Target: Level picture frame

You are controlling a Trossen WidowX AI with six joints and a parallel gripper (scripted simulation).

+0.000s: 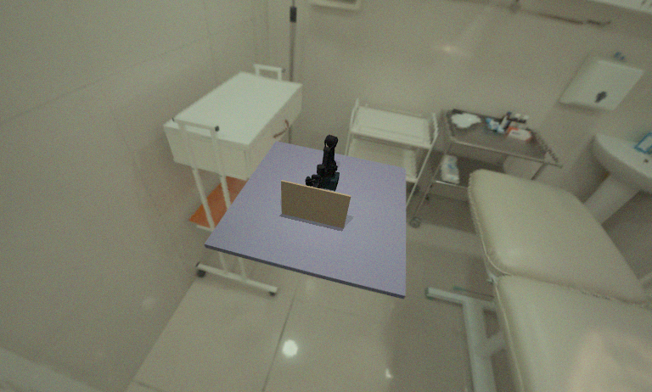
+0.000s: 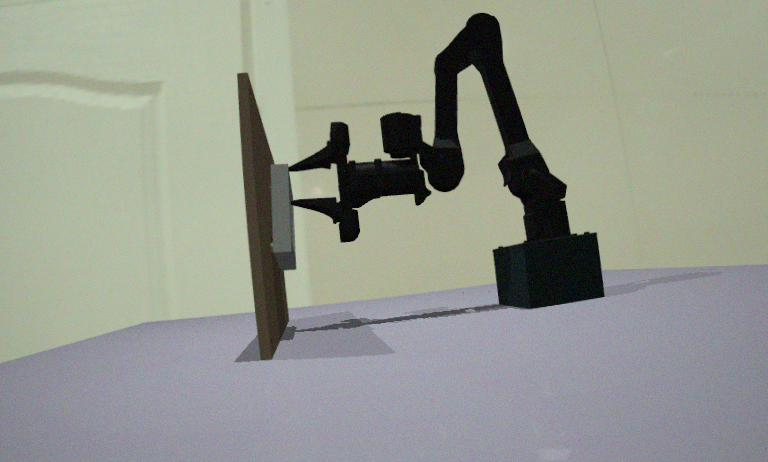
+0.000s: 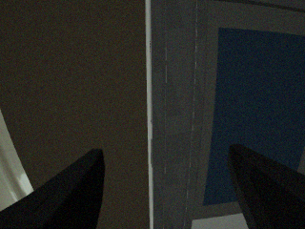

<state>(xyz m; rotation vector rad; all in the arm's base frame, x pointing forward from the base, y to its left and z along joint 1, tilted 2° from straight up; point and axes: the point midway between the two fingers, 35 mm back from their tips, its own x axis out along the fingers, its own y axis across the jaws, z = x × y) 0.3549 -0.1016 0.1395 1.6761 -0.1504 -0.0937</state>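
Right now the picture frame is 2 cm ahead of my gripper tip and 6 cm below it. Round my gripper tip: wall board: 3 cm ahead, 1 cm to the left, 7 cm below.
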